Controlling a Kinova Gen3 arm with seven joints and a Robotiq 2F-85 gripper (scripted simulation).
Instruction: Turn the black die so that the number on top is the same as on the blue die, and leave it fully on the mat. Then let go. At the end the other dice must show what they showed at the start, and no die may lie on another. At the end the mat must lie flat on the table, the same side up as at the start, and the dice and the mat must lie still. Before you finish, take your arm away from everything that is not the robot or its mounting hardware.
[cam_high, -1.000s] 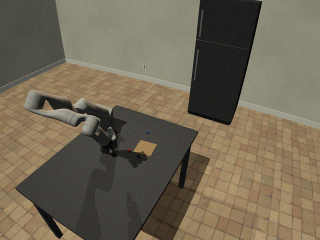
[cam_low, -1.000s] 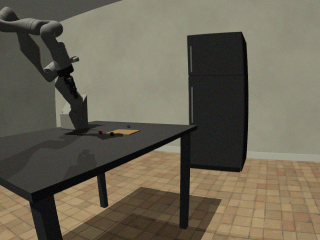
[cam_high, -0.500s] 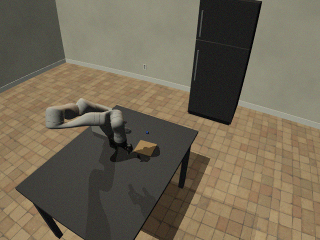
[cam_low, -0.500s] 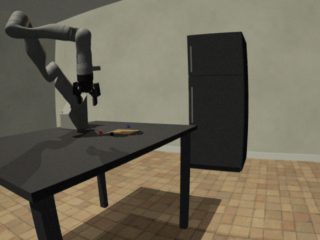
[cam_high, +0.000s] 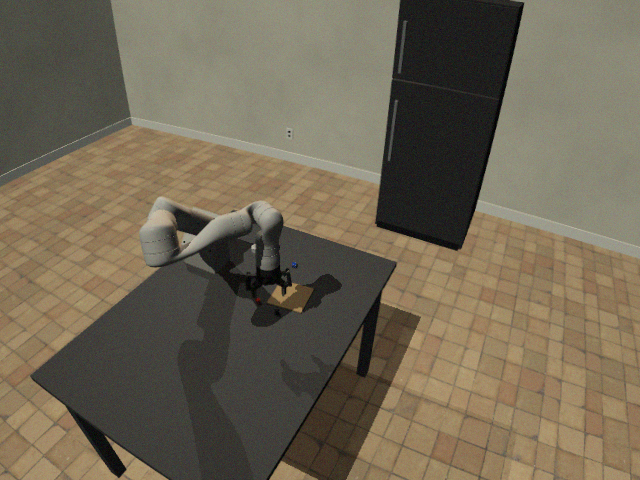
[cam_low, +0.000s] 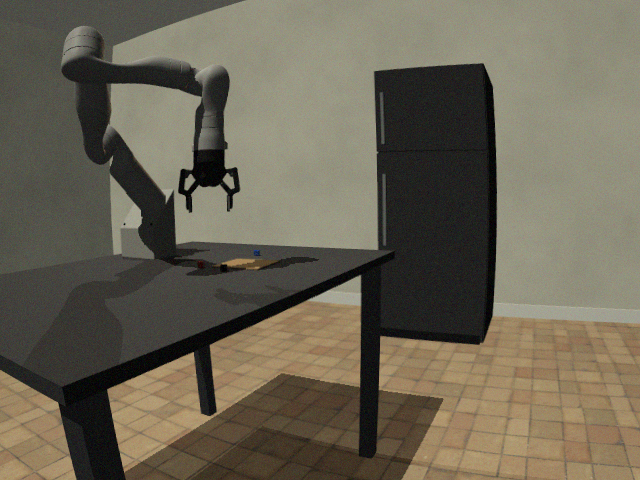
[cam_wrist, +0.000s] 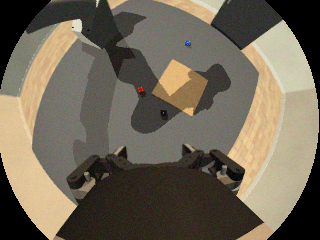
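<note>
Now: the black die 150 mm below my hand, 70 mm to the left of it and 20 mm behind it. Round my hand: tan mat 170 mm to the left, 160 mm below, 10 mm behind; then red die 150 mm below, 110 mm behind, 90 mm to the left; then blue die 340 mm to the left, 150 mm below, 90 mm behind.
</note>
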